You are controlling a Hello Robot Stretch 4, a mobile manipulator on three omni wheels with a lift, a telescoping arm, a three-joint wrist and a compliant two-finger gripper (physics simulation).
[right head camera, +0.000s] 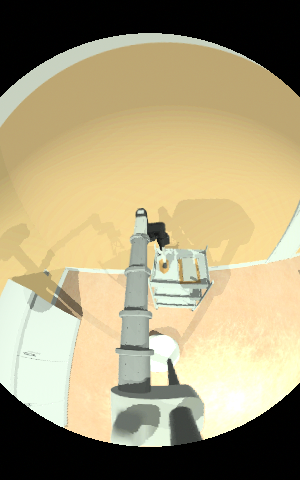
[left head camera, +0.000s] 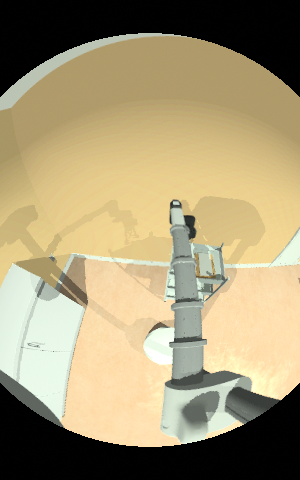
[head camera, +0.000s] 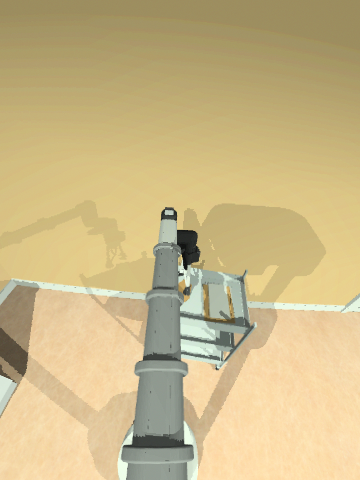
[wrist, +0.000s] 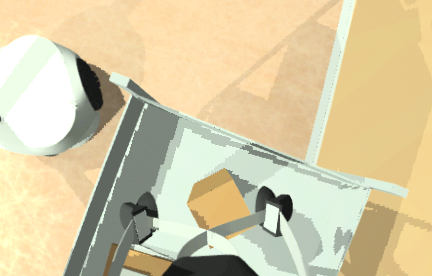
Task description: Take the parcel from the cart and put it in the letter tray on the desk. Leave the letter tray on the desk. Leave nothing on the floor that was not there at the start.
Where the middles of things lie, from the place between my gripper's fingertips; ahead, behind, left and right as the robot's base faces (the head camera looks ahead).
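Parcel [wrist: 215,200]: my hand is 8 cm above it, 2 cm short of it and 1 cm to the left of it.
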